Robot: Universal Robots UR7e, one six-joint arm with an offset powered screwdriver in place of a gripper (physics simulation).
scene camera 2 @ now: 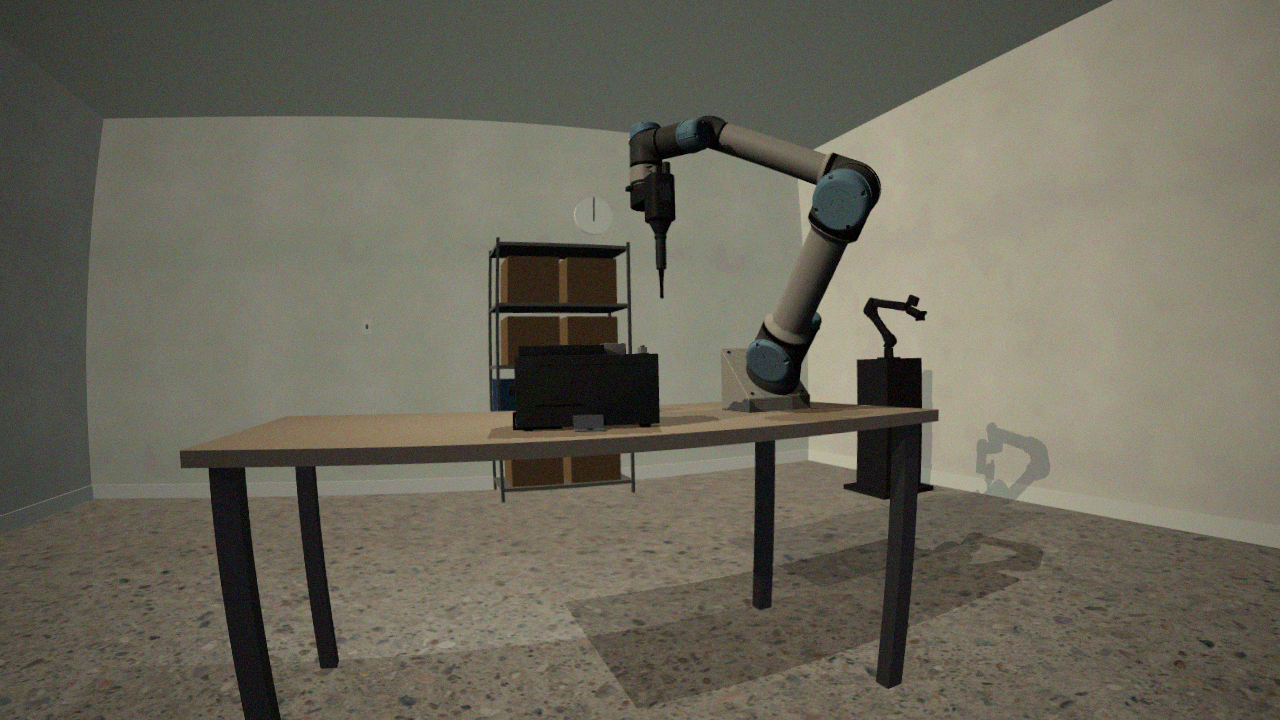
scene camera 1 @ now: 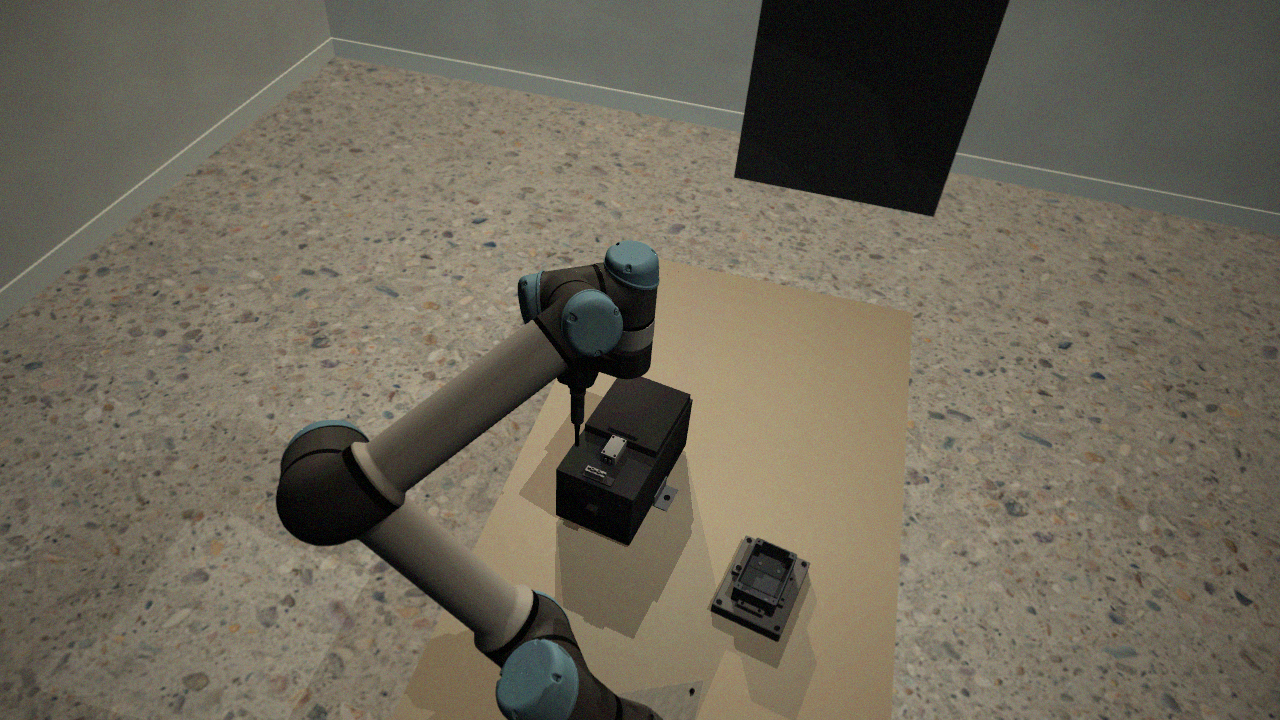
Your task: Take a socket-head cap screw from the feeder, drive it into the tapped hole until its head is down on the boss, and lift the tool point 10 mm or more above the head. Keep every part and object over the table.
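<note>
The screwdriver [scene camera 1: 577,445] [scene camera 2: 661,297] points straight down, with its bit tip in the air well above the feeder's top in the scene camera 2 view. Whether a screw sits on the tip is too small to tell. The feeder [scene camera 1: 637,410] [scene camera 2: 586,389] is a black box on the table, with a light grey block [scene camera 1: 613,447] [scene camera 2: 614,347] and a small slotted plate [scene camera 1: 595,471] on top. A dark open housing [scene camera 1: 763,573] with corner bosses sits on a base plate [scene camera 1: 763,624] in the scene camera 1 view. Its tapped hole cannot be made out, and the housing does not show in scene camera 2.
A small grey bracket [scene camera 1: 665,497] [scene camera 2: 588,421] lies at the feeder's side on the table [scene camera 1: 805,402] [scene camera 2: 375,434]. The arm's base [scene camera 2: 768,404] stands at the table's right part in scene camera 2. A shelf rack [scene camera 2: 629,376] and a black pedestal [scene camera 2: 888,402] stand behind.
</note>
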